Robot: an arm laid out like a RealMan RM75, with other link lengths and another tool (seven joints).
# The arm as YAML. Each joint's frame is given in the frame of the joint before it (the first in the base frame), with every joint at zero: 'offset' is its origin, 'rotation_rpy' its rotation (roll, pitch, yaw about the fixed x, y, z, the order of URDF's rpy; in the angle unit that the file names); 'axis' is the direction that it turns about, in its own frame. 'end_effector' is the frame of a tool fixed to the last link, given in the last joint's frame.
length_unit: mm
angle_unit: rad
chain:
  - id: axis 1
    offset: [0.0, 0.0, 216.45]
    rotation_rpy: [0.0, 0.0, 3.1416]
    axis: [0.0, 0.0, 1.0]
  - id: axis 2
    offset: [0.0, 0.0, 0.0]
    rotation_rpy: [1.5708, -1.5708, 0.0]
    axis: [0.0, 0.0, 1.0]
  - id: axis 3
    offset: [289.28, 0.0, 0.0]
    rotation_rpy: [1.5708, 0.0, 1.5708]
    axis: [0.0, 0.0, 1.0]
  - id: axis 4
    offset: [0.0, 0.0, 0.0]
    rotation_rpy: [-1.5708, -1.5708, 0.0]
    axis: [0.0, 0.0, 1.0]
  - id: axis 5
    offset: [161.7, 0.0, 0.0]
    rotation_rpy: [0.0, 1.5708, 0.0]
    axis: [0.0, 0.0, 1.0]
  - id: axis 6
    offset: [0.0, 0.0, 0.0]
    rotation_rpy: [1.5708, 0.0, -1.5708]
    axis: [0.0, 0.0, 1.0]
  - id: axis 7
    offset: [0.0, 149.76, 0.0]
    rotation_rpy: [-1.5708, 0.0, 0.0]
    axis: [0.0, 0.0, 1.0]
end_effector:
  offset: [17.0, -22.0, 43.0]
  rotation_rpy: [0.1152, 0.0, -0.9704]
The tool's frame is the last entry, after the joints.
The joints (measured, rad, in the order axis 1, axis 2, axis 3, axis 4, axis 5, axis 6, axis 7), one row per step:
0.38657, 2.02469, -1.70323, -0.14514, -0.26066, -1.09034, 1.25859
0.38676, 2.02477, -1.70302, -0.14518, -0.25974, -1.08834, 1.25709
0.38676, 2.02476, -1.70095, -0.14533, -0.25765, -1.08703, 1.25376
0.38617, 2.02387, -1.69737, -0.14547, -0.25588, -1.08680, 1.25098
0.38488, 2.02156, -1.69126, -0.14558, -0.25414, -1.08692, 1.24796
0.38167, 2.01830, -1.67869, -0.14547, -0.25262, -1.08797, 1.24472
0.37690, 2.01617, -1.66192, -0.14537, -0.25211, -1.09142, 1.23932
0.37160, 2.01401, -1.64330, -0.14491, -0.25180, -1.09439, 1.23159
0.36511, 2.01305, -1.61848, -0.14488, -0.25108, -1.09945, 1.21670
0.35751, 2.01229, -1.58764, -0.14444, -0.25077, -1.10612, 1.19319
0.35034, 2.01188, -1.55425, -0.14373, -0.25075, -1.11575, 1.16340
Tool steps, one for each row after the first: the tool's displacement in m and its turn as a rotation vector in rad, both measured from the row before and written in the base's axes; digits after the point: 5 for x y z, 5 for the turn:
0.00029, 0.00020, 0.00000, 0.00075, -0.00170, -0.00129
0.00036, 0.00039, 0.00057, 0.00374, -0.00183, -0.00131
0.00068, 0.00038, 0.00124, 0.00519, -0.00128, -0.00177
0.00137, 0.00051, 0.00231, 0.00792, -0.00182, -0.00319
0.00253, 0.00050, 0.00391, 0.01366, -0.00047, -0.00712
0.00254, 0.00002, 0.00419, 0.01690, 0.00061, -0.00706
0.00301, -0.00013, 0.00443, 0.01849, -0.00146, -0.00811
0.00300, -0.00030, 0.00520, 0.02542, -0.00388, -0.00723
0.00348, -0.00059, 0.00612, 0.03168, -0.00978, -0.00685
0.00295, -0.00070, 0.00649, 0.03505, -0.01427, -0.00350

